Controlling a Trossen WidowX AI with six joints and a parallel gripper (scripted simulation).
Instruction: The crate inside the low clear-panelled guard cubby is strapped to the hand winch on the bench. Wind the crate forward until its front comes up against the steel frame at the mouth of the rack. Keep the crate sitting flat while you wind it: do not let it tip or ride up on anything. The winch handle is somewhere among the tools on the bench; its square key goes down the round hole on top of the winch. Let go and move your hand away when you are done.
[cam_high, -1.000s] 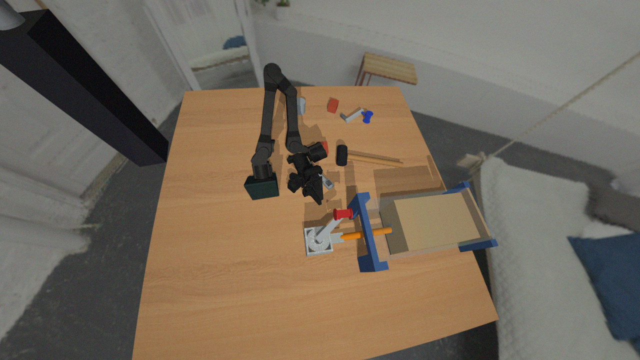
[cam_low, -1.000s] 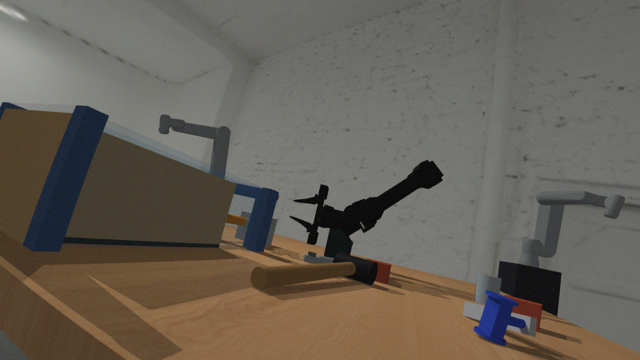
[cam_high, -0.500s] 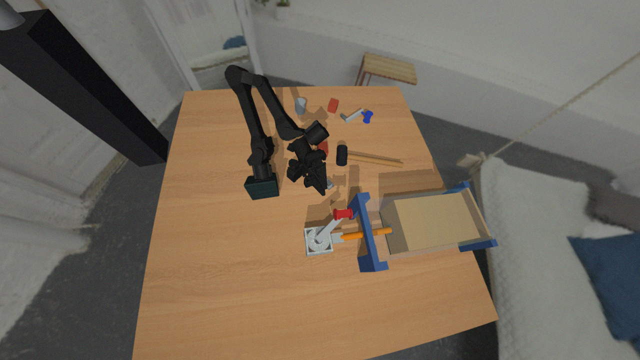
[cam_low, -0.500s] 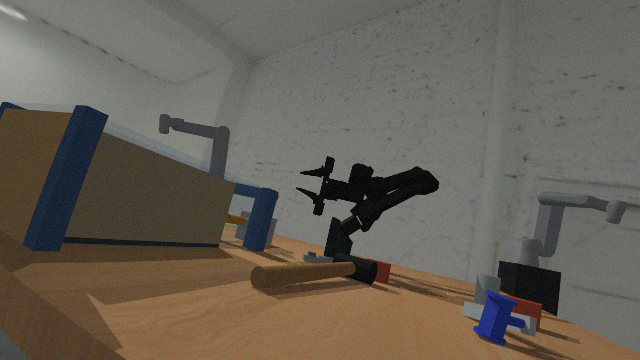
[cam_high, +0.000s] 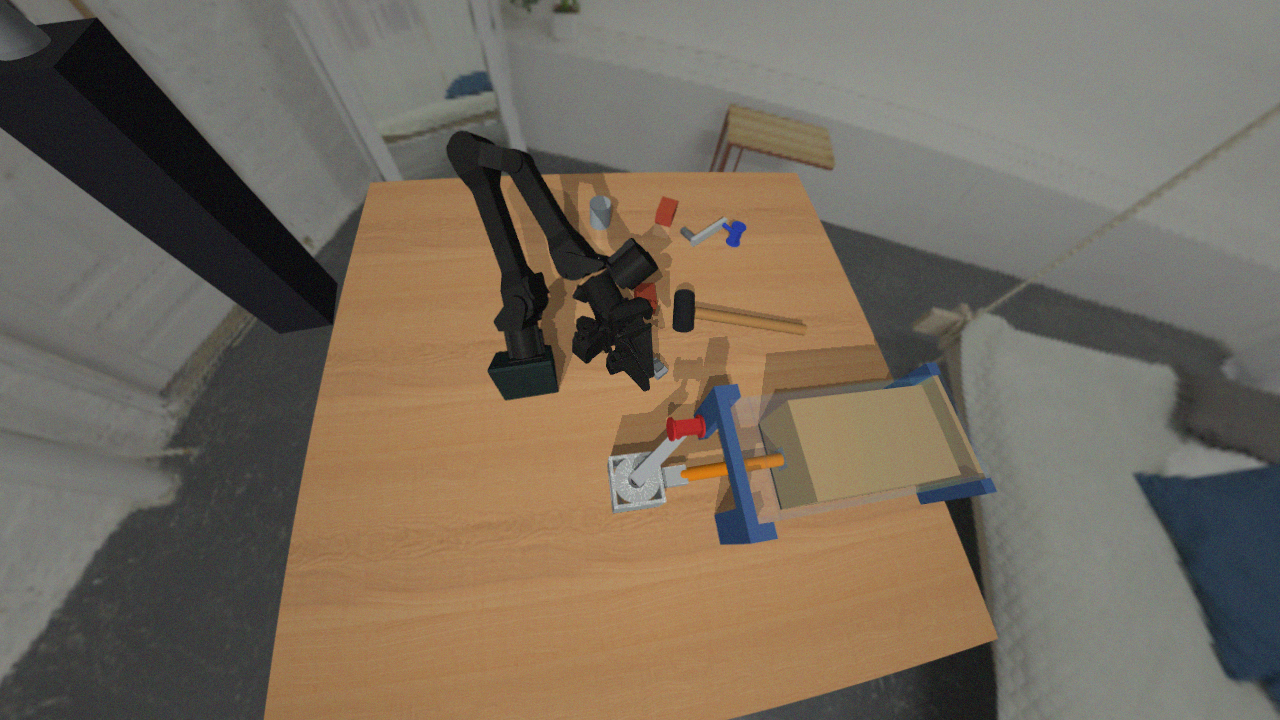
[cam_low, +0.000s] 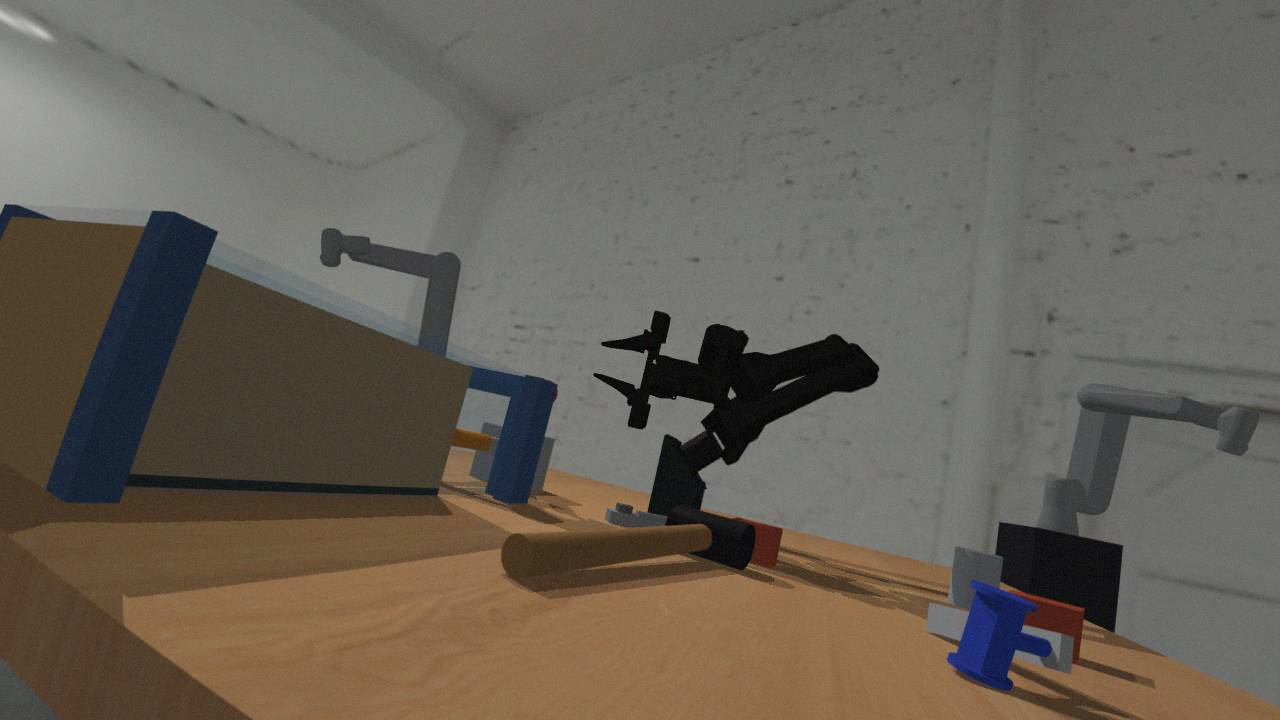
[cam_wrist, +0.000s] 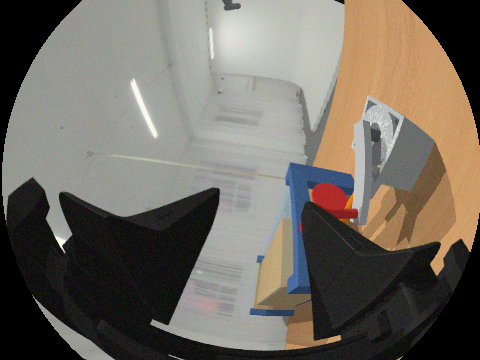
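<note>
Right now the red-knobbed winch handle is 20 mm ahead of my gripper tip, 80 mm to the right of it and 120 mm below it. The rest, counted from my gripper tip: winch 50 mm behind, 120 mm to the right, 200 mm below; red knob 60 mm ahead, 60 mm to the right, 90 mm below; blue steel frame 120 mm ahead, 130 mm to the right, 120 mm below.
</note>
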